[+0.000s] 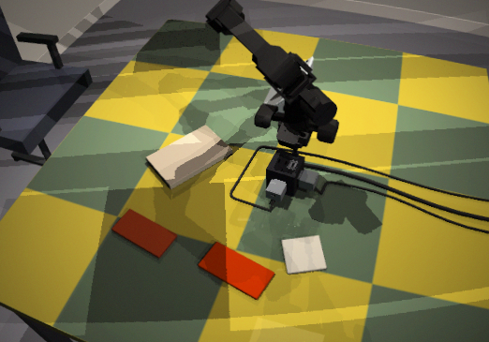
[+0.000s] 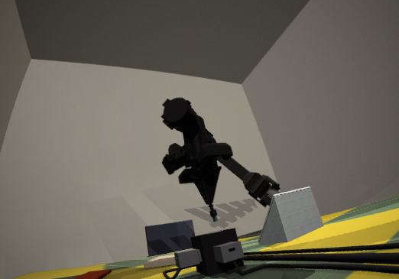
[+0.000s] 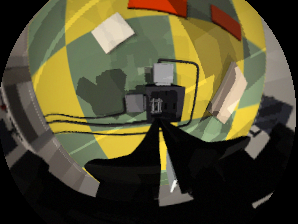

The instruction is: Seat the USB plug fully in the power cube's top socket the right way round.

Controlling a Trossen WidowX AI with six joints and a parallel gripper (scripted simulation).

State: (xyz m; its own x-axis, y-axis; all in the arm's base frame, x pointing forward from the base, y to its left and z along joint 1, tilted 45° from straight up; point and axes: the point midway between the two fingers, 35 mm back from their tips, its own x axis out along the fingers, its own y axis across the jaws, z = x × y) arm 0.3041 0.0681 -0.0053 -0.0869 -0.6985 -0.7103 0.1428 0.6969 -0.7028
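The dark USB plug is 2 cm below my gripper tip. From my gripper tip the other things lie so: beige notebook 4 cm behind, 30 cm to the right, 13 cm below.
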